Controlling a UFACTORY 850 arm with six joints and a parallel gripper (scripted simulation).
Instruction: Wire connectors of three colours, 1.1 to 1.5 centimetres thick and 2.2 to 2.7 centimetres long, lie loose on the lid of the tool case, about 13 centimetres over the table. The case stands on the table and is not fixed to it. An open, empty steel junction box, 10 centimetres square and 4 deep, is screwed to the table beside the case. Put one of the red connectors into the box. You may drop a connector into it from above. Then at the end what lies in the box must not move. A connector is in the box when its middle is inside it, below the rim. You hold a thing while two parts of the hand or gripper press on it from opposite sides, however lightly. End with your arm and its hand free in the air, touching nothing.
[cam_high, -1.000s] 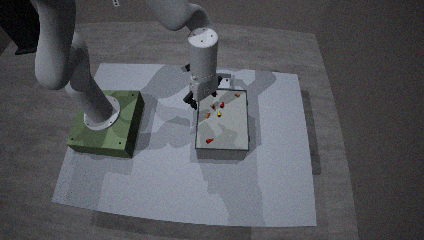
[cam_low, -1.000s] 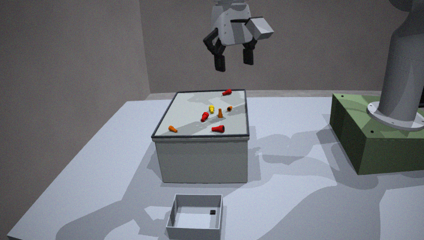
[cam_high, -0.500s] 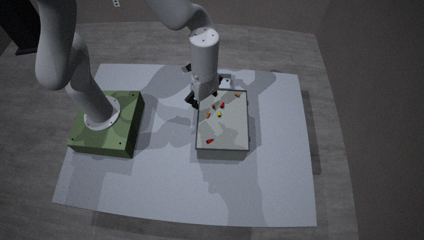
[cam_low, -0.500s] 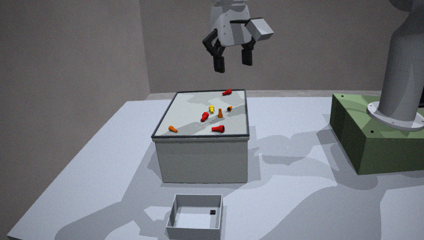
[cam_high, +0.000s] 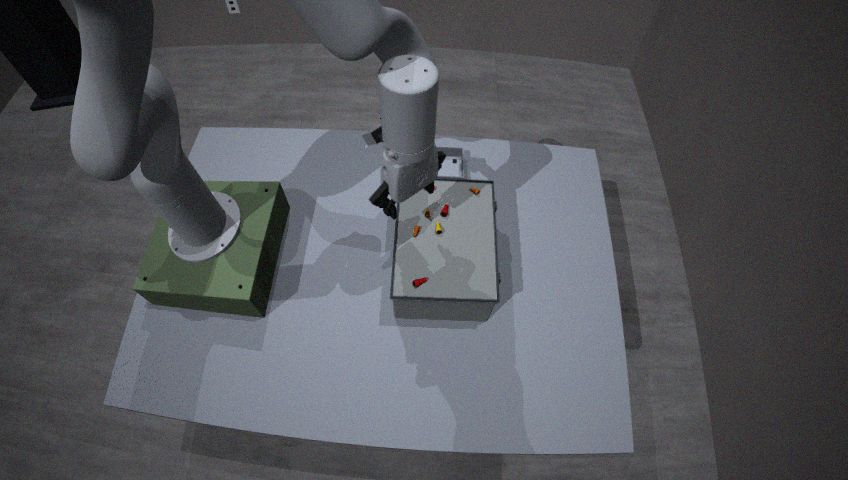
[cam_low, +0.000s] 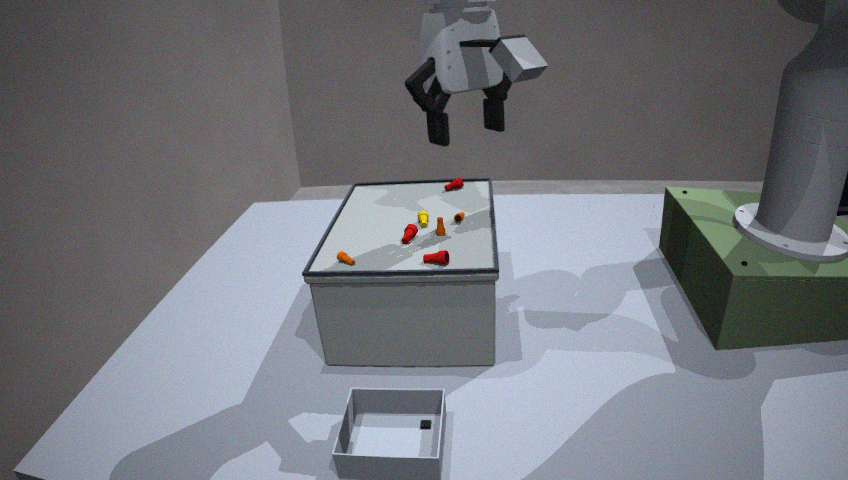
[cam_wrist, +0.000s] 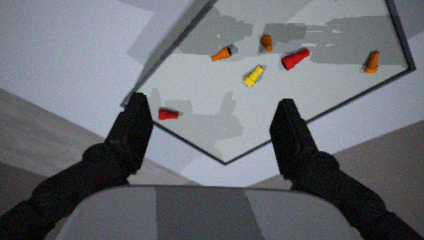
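The yellow connector lies 6 cm ahead of my hand and 12 cm below it. The rest, counted from my hand: tool case: 8 cm ahead, 2 cm to the right, 16 cm below.
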